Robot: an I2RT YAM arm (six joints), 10 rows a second.
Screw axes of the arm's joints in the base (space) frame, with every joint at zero. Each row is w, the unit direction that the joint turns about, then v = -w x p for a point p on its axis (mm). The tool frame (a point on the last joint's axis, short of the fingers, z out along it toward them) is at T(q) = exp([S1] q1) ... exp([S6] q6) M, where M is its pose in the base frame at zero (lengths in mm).
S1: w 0 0 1 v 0 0 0
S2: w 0 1 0 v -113.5 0 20
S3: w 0 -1 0 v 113.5 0 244
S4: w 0 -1 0 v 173.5 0 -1
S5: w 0 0 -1 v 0 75 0
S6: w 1 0 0 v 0 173.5 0
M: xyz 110.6 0 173.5 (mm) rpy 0 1.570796 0 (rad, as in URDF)
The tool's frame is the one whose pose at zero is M.
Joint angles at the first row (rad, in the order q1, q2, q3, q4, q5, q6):
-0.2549, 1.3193, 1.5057, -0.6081, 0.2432, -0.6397
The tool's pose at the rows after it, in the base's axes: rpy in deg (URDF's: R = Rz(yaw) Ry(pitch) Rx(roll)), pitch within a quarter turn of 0, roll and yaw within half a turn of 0; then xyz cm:
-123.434 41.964 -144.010 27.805 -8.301 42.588
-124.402 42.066 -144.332 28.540 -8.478 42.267
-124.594 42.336 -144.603 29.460 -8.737 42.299
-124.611 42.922 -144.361 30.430 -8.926 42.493
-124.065 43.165 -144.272 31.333 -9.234 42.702
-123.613 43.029 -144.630 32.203 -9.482 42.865
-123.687 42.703 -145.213 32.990 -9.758 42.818
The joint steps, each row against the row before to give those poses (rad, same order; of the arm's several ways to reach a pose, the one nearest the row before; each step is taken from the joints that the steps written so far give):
-0.0058, 0.0241, 0.0095, 0.0007, -0.0008, 0.0029
-0.0005, 0.0249, 0.0094, 0.0055, -0.0096, 0.0060
-0.0004, 0.0347, 0.0289, 0.0055, -0.0004, 0.0057
0.0015, 0.0368, 0.0369, 0.0048, -0.0061, 0.0061
-0.0017, 0.0354, 0.0364, 0.0070, 0.0035, 0.0004
0.0010, 0.0351, 0.0376, 0.0004, 0.0138, 0.0003
-0.0009, 0.0319, 0.0300, -0.0025, 0.0091, 0.0001

